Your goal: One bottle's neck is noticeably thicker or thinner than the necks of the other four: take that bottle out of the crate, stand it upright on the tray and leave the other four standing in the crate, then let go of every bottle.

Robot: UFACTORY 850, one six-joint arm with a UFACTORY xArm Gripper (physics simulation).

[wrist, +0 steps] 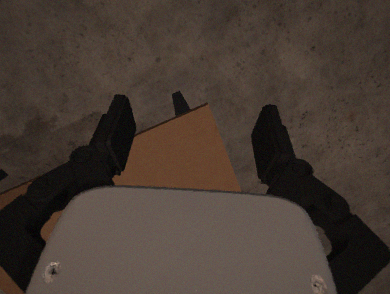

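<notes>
My gripper (195, 115) is open and empty, its two black fingers spread wide on the left and right of the wrist view. It hangs above a corner of an orange-brown wooden table top, which shows between and below the fingers. No bottle, crate or tray shows in the wrist view. The grey housing of the gripper covers the lower middle of the view and hides what lies behind it.
The wooden table top (182, 150) ends in a corner near the middle of the view, and its edge runs down to the left. A dark table leg (180, 103) sticks out past that edge. A mottled grey-brown floor (200, 45) lies beyond, far below.
</notes>
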